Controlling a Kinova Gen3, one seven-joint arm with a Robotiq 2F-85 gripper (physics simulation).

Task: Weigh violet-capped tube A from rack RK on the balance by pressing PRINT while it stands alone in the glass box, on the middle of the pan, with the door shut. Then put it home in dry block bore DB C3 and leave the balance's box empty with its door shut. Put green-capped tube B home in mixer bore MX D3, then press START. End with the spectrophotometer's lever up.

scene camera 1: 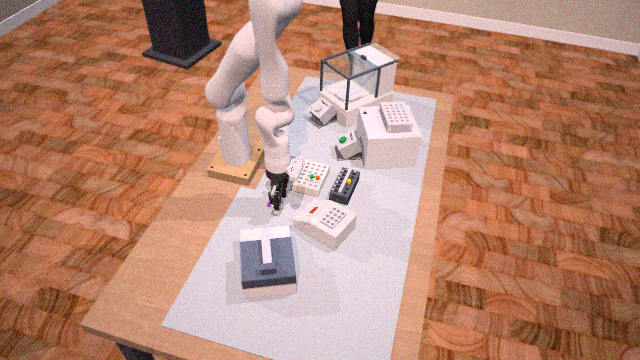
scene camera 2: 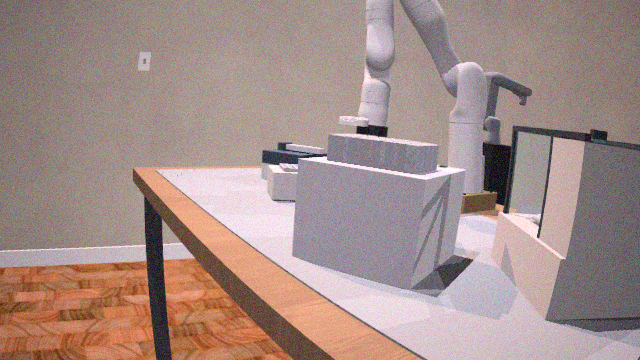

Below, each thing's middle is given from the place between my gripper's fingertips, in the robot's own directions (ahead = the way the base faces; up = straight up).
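The white rack (scene camera 1: 303, 185) sits 10 mm below my hand, 30 mm ahead of it and 150 mm to the left of it. As for the mixer (scene camera 2: 380, 208), it is 60 mm above my hand, 410 mm to the left of it and 200 mm ahead of it, while the dry block (scene camera 1: 328, 222) is 10 mm above my hand, 160 mm ahead of it and 10 mm to the right of it. I find the balance (scene camera 1: 347, 83) 90 mm above my hand, 630 mm to the left of it and 10 mm behind it. Going by their middles, of the things named here the balance is the farthest from my hand.
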